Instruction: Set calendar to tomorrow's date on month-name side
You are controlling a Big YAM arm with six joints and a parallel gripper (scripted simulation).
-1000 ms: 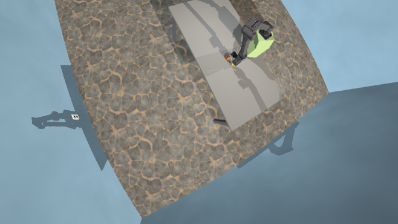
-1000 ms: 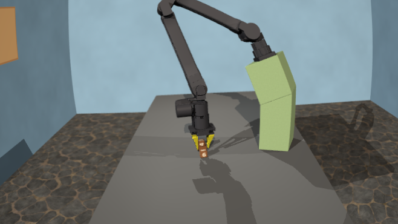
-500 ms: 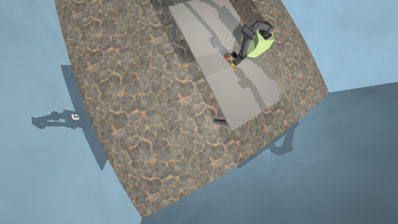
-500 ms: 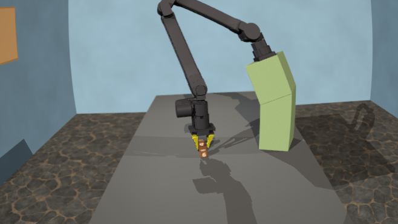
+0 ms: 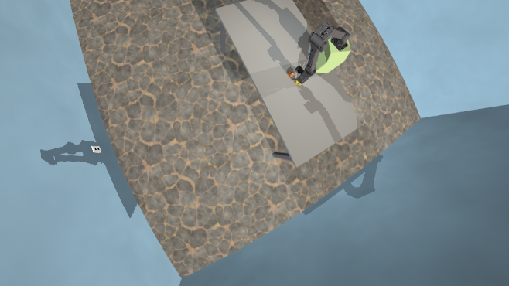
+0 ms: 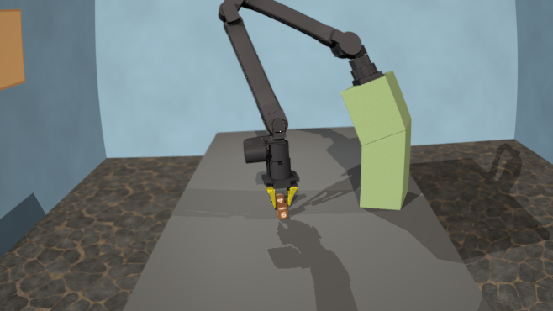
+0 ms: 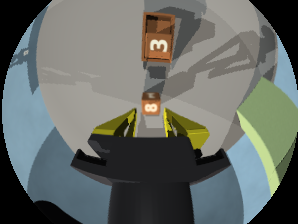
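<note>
The brown number cube is 30 mm below my hand. Also, from my hand: calendar tray (110 mm to the right, 40 mm below).
</note>
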